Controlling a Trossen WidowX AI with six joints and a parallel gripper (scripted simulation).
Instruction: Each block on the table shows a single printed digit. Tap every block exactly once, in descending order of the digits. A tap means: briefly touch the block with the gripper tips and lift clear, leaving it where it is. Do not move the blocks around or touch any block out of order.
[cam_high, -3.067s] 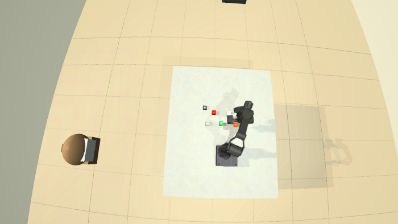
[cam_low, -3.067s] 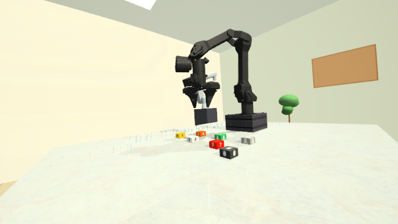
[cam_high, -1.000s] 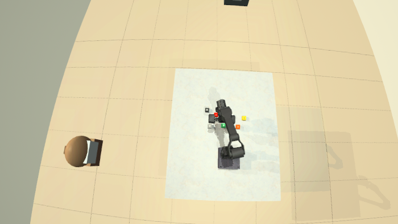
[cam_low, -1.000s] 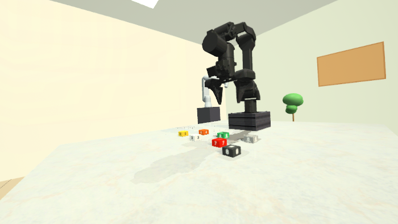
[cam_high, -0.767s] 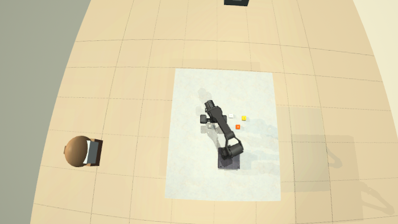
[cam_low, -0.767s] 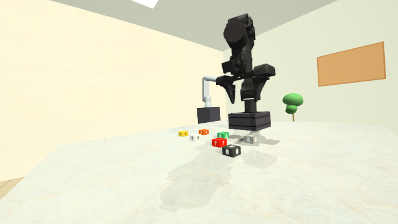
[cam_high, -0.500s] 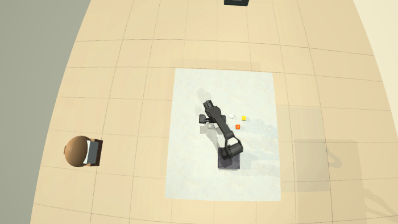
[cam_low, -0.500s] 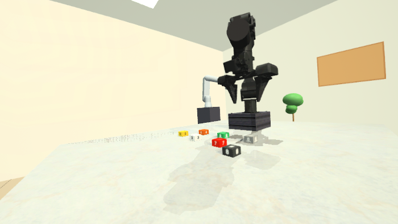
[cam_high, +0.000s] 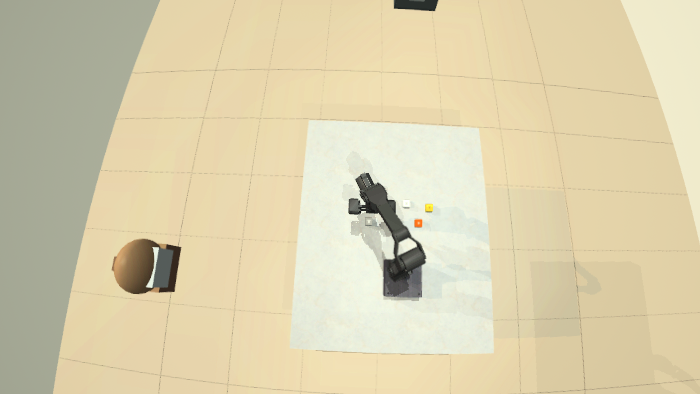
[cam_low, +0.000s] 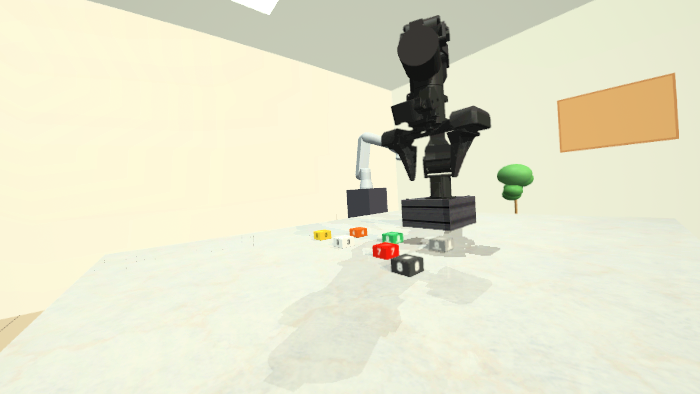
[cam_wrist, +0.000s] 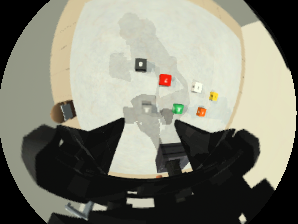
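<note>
My gripper tip is 12 cm above the green block, 11 cm to the left of it and 3 cm past it. From my gripper tip the other things lie so: red block: 12 cm below, 7 cm ahead, 6 cm to the right; grey block: 12 cm below, 2 cm behind; black block: 12 cm below, 12 cm ahead, 1 cm to the left.
</note>
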